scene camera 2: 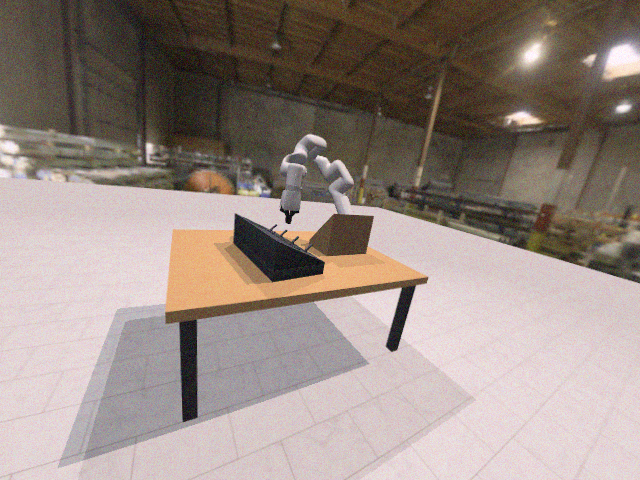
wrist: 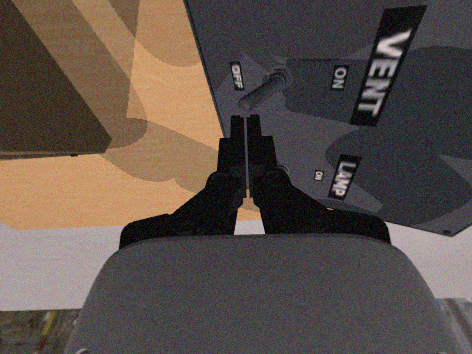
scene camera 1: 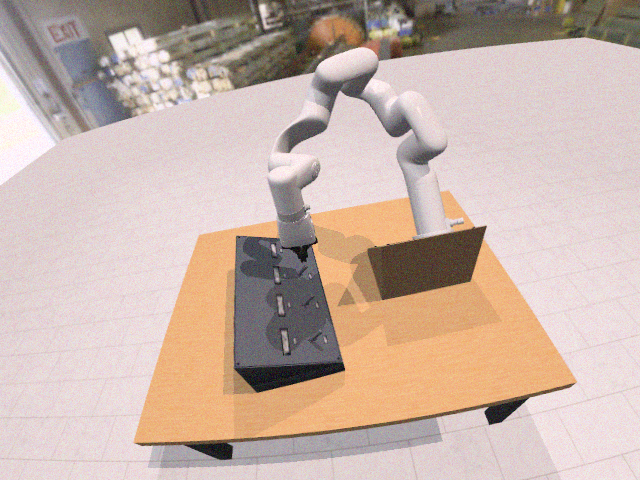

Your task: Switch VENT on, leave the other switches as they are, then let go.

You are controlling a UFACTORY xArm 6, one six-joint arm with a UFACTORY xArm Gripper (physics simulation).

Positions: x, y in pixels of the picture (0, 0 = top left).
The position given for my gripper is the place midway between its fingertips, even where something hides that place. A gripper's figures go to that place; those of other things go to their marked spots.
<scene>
My gripper [wrist: 245, 134]: 0.13 m from the lens. A vent lever [wrist: 253, 99]: 0.16 m from the lens.
</scene>
